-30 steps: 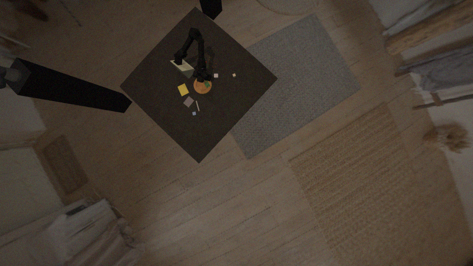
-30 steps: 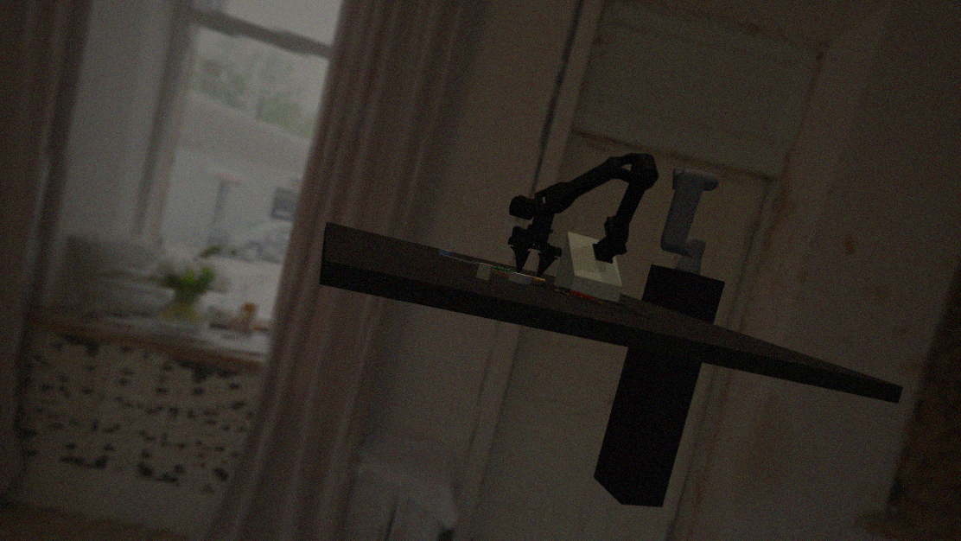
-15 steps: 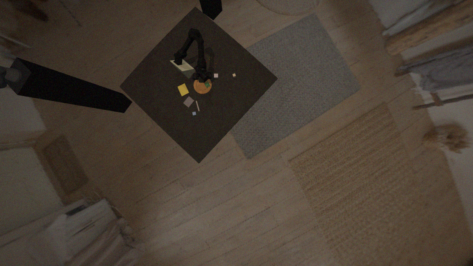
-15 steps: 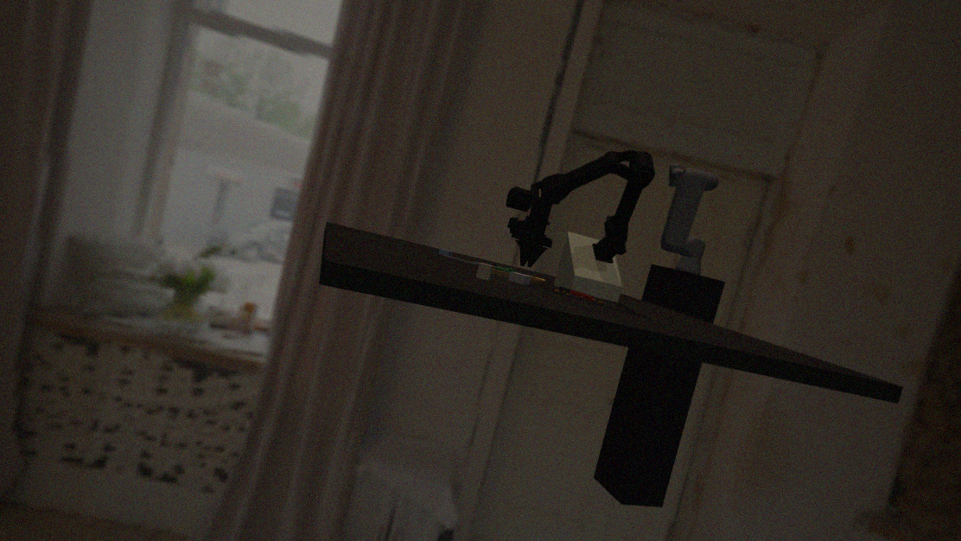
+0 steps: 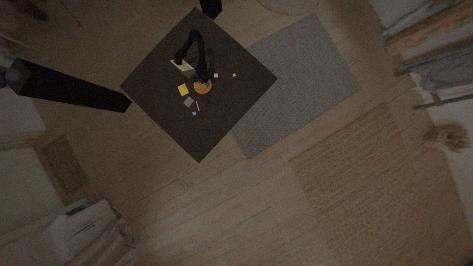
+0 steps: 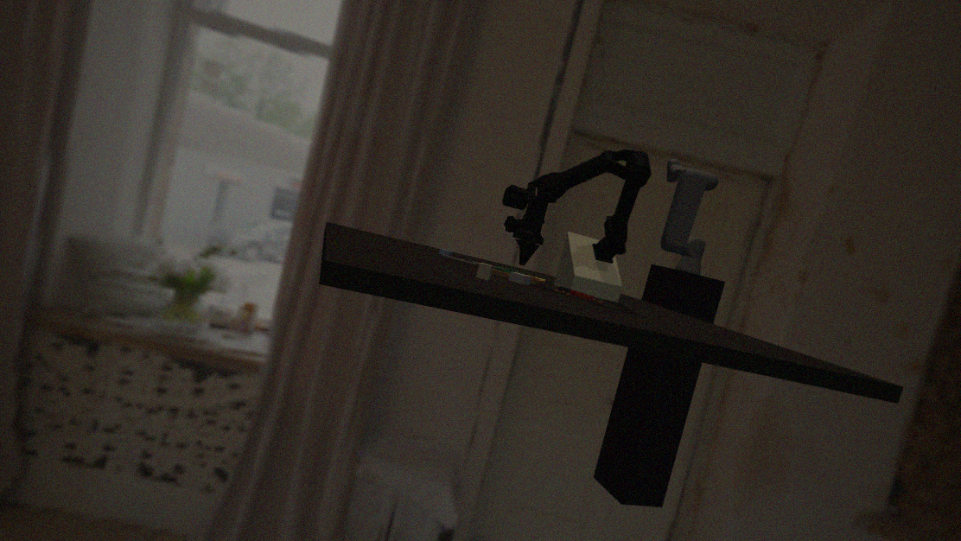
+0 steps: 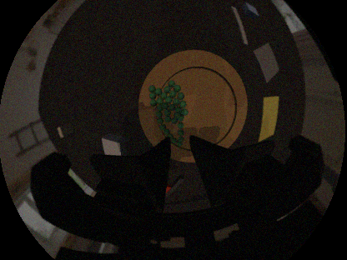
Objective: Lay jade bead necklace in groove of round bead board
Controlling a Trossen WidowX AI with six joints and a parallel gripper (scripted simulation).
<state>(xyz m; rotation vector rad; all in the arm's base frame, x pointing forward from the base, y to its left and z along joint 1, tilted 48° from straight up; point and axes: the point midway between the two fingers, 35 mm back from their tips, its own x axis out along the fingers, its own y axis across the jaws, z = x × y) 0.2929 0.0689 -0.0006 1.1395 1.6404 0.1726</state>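
My gripper tip is now 50 mm to the left of the round bead board and 30 mm above it. From my gripper tip the other things lie so: yellow square (140 mm behind, 220 mm to the right, 40 mm below); then grey-white block (50 mm ahead, 120 mm to the left, 30 mm below); then red item (130 mm behind, 130 mm to the left, 40 mm below).
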